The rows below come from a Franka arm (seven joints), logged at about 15 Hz.
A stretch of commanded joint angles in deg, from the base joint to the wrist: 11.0 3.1 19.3 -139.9 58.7 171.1 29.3; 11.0 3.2 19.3 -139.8 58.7 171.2 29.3; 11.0 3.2 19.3 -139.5 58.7 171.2 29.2; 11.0 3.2 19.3 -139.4 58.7 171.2 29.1; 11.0 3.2 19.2 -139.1 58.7 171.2 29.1; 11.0 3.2 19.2 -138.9 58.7 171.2 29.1; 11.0 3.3 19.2 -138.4 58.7 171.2 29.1; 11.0 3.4 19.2 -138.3 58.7 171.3 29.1; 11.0 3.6 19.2 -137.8 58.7 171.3 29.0; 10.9 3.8 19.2 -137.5 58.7 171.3 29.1; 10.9 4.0 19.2 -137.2 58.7 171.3 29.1; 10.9 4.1 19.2 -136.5 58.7 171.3 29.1; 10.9 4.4 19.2 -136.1 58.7 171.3 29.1; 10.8 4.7 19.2 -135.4 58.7 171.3 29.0; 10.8 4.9 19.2 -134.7 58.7 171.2 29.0; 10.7 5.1 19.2 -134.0 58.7 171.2 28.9; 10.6 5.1 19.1 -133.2 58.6 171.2 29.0; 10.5 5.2 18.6 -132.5 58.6 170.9 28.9; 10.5 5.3 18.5 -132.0 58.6 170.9 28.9; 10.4 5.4 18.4 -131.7 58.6 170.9 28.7; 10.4 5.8 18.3 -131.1 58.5 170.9 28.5; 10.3 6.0 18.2 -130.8 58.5 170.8 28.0
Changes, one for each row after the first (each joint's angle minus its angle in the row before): 0.0 0.1 0.0 0.1 0.0 0.1 0.0; 0.0 0.0 0.0 0.3 0.0 0.0 -0.1; 0.0 0.0 0.0 0.1 0.0 0.0 -0.1; 0.0 0.0 -0.1 0.3 0.0 0.0 0.0; 0.0 0.0 0.0 0.2 0.0 0.0 0.0; 0.0 0.1 0.0 0.5 0.0 0.0 0.0; 0.0 0.1 0.0 0.1 0.0 0.1 0.0; 0.0 0.2 0.0 0.5 0.0 0.0 -0.1; -0.1 0.2 0.0 0.3 0.0 0.0 0.1; 0.0 0.2 0.0 0.3 0.0 0.0 0.0; 0.0 0.1 0.0 0.7 0.0 0.0 0.0; 0.0 0.3 0.0 0.4 0.0 0.0 0.0; -0.1 0.3 0.0 0.7 0.0 0.0 -0.1; 0.0 0.2 0.0 0.7 0.0 -0.1 0.0; -0.1 0.2 0.0 0.7 0.0 0.0 -0.1; -0.1 0.0 -0.1 0.8 -0.1 0.0 0.1; -0.1 0.1 -0.5 0.7 0.0 -0.3 -0.1; 0.0 0.1 -0.1 0.5 0.0 0.0 0.0; -0.1 0.1 -0.1 0.3 0.0 0.0 -0.2; 0.0 0.4 -0.1 0.6 -0.1 0.0 -0.2; -0.1 0.2 -0.1 0.3 0.0 -0.1 -0.5
